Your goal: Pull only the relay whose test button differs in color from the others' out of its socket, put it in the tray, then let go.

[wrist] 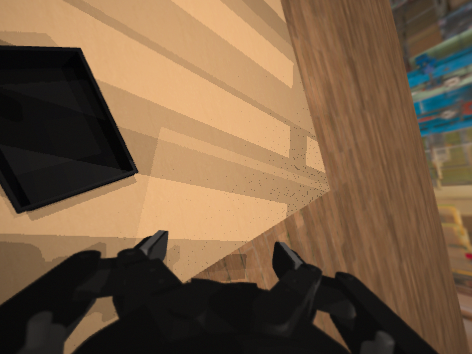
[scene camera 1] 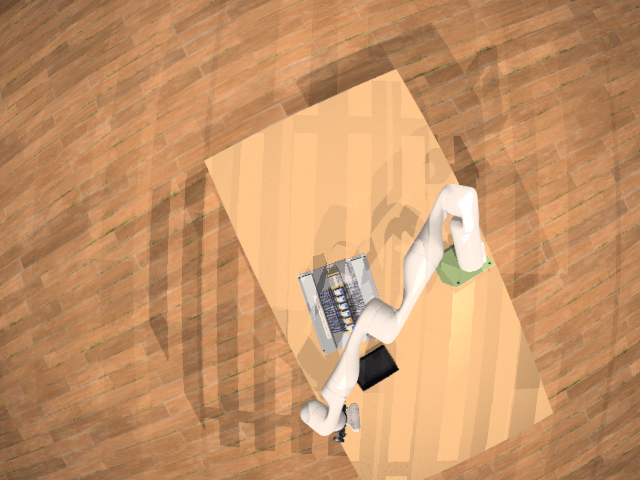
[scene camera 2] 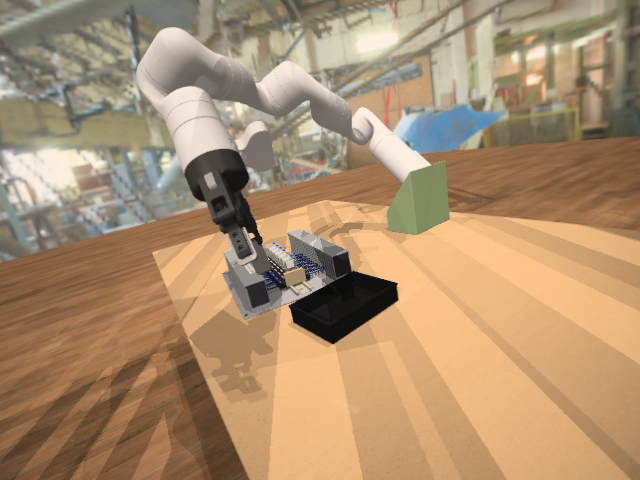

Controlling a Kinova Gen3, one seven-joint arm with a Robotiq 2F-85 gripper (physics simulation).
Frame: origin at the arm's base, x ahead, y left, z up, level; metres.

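Seen in the pictures: gripper, fingertip midpoint: (wrist: pixel 221 247) (scene camera 2: pixel 258 267); arm's base, link origin: (scene camera 1: pixel 470 261) (scene camera 2: pixel 421 181).
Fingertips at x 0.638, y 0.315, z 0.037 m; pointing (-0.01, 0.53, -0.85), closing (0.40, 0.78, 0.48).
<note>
Offsets run from my fingertips to a thing's middle. "*": to the spot under its first point.
Several pale relays with blue test buttons stand in a row of sockets. One relay {0.158 m back, 0.306 m right, 0.120 m down} (scene camera 1: pixel 349 320) has an orange test button; it sits in the row, second from the end nearer the tray. The row also shows in scene camera 2, where the orange button is tiny. The black tray {* 0.170 m back, 0.033 m right, 0.132 m down} (scene camera 1: pixel 381 380) (scene camera 2: pixel 364 316) (wrist: pixel 109 115) lies beside the socket panel and looks empty. My gripper (scene camera 1: pixel 339 436) (wrist: pixel 221 247) is open and empty. It hangs high near the table's edge, beyond the tray and away from the relays. The wrist view does not show the relays.
The row stands on a grey panel (scene camera 1: pixel 333 347) (scene camera 2: pixel 251 313) between two tall grey wire ducts {0.071 m back, 0.370 m right, 0.135 m down} (scene camera 2: pixel 258 291) {0.259 m back, 0.346 m right, 0.135 m down} (scene camera 2: pixel 341 262), with blue wires on both sides. My arm crosses above the panel's edge and tray's side in scene camera 1. The green base mount (scene camera 1: pixel 454 274) (scene camera 2: pixel 431 198) stands at the table's far edge.
</note>
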